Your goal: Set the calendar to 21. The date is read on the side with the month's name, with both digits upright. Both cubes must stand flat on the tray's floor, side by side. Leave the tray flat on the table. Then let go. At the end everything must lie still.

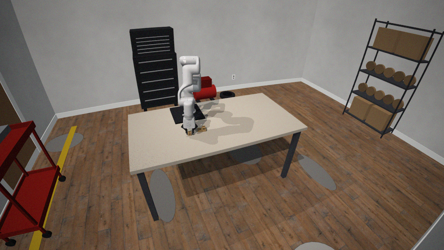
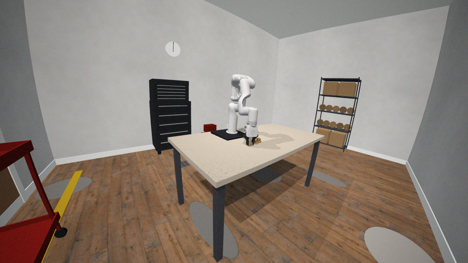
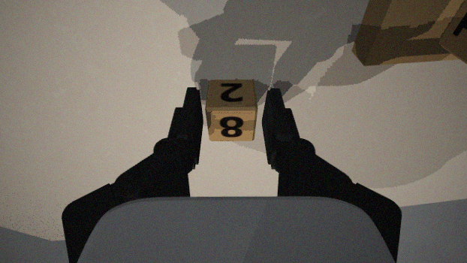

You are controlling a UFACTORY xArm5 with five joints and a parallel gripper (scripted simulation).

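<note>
My hand is 20 mm above the wooden digit cube. Round my hand: wooden tray: 110 mm to the left, 40 mm behind, 20 mm below.
</note>
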